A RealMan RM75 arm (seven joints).
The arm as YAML. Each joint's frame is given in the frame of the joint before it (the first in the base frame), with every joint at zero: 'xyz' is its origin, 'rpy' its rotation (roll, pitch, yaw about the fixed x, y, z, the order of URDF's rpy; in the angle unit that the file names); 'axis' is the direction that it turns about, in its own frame. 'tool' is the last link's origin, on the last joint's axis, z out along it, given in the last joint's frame.
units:
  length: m
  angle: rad
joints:
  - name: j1
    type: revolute
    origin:
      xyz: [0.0, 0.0, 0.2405]
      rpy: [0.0, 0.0, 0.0]
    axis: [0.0, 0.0, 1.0]
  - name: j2
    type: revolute
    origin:
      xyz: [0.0, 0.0, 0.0]
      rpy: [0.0, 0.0, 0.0]
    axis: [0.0, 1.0, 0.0]
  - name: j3
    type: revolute
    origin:
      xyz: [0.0, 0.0, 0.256]
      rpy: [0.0, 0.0, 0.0]
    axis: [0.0, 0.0, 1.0]
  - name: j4
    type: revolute
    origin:
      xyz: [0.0, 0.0, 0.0]
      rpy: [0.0, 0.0, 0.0]
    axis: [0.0, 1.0, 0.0]
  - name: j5
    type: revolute
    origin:
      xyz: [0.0, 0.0, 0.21]
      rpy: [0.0, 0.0, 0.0]
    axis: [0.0, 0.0, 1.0]
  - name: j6
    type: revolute
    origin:
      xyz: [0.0, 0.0, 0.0]
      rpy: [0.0, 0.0, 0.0]
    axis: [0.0, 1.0, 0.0]
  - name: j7
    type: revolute
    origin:
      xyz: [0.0, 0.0, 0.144]
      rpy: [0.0, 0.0, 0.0]
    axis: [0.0, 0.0, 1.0]
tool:
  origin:
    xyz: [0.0, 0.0, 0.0]
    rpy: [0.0, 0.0, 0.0]
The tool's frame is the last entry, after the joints.
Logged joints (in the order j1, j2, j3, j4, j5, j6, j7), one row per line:
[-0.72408 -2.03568 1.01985 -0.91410 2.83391 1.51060 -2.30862]
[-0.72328 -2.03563 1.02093 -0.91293 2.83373 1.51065 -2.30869]
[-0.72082 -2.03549 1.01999 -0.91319 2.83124 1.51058 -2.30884]
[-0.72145 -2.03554 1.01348 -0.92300 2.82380 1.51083 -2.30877]
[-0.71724 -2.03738 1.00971 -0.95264 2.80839 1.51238 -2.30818]
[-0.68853 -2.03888 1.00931 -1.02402 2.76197 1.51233 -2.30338]
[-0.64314 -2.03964 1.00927 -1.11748 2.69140 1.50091 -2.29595]
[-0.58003 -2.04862 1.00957 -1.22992 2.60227 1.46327 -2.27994]
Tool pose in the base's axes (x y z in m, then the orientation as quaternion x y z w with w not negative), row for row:
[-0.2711 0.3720 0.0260 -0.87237 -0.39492 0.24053 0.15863]
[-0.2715 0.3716 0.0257 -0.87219 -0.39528 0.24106 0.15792]
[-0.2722 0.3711 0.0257 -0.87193 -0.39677 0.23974 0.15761]
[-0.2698 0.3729 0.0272 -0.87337 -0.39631 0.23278 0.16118]
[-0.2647 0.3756 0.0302 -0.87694 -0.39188 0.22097 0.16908]
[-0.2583 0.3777 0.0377 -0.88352 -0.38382 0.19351 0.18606]
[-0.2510 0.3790 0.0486 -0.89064 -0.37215 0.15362 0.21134]
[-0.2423 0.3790 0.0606 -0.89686 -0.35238 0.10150 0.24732]
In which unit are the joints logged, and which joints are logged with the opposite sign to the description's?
The joints are logged in radians. Opposite sign: j4.
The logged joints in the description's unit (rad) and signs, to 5 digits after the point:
[-0.72408 -2.03568 1.01985 0.91410 2.83391 1.51060 -2.30862]
[-0.72328 -2.03563 1.02093 0.91293 2.83373 1.51065 -2.30869]
[-0.72082 -2.03549 1.01999 0.91319 2.83124 1.51058 -2.30884]
[-0.72145 -2.03554 1.01348 0.92300 2.82380 1.51083 -2.30877]
[-0.71724 -2.03738 1.00971 0.95264 2.80839 1.51238 -2.30818]
[-0.68853 -2.03888 1.00931 1.02402 2.76197 1.51233 -2.30338]
[-0.64314 -2.03964 1.00927 1.11748 2.69140 1.50091 -2.29595]
[-0.58003 -2.04862 1.00957 1.22992 2.60227 1.46327 -2.27994]

